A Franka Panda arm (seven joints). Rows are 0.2 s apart.
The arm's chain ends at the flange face. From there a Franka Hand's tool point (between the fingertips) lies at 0.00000 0.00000 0.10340 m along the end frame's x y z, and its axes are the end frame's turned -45 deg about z.
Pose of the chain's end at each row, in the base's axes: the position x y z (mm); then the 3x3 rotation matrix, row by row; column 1 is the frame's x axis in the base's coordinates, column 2 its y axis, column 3 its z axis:
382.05 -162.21 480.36; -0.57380 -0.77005 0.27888; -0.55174 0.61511 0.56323; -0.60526 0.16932 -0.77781
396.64 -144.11 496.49; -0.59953 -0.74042 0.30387; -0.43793 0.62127 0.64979; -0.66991 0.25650 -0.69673
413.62 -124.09 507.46; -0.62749 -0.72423 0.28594; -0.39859 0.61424 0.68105; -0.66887 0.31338 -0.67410
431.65 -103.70 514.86; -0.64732 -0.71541 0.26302; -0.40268 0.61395 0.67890; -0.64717 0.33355 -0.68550
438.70 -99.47 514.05; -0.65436 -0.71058 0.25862; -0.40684 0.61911 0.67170; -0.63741 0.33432 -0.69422
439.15 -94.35 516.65; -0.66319 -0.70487 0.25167; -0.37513 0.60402 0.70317; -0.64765 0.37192 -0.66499
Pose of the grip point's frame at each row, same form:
410.89 -103.97 399.93; 0.13877 -0.95025 0.27888; -0.82509 0.04481 0.56323; -0.54771 -0.30826 -0.77781
428.06 -76.92 424.45; 0.09962 -0.94749 0.30387; -0.74897 0.12964 0.64979; -0.65507 -0.29233 -0.69673
443.19 -53.67 437.76; 0.06841 -0.95581 0.28594; -0.71618 0.15249 0.68105; -0.69456 -0.25137 -0.67410
458.85 -33.50 443.98; 0.04815 -0.96360 0.26302; -0.71887 0.14939 0.67890; -0.69347 -0.22176 -0.68550
465.44 -30.02 442.27; 0.03975 -0.96516 0.25862; -0.72546 0.15010 0.67170; -0.68712 -0.21432 -0.69422
465.17 -21.64 447.89; 0.02947 -0.96736 0.25167; -0.69236 0.16185 0.70317; -0.72094 -0.19497 -0.66499

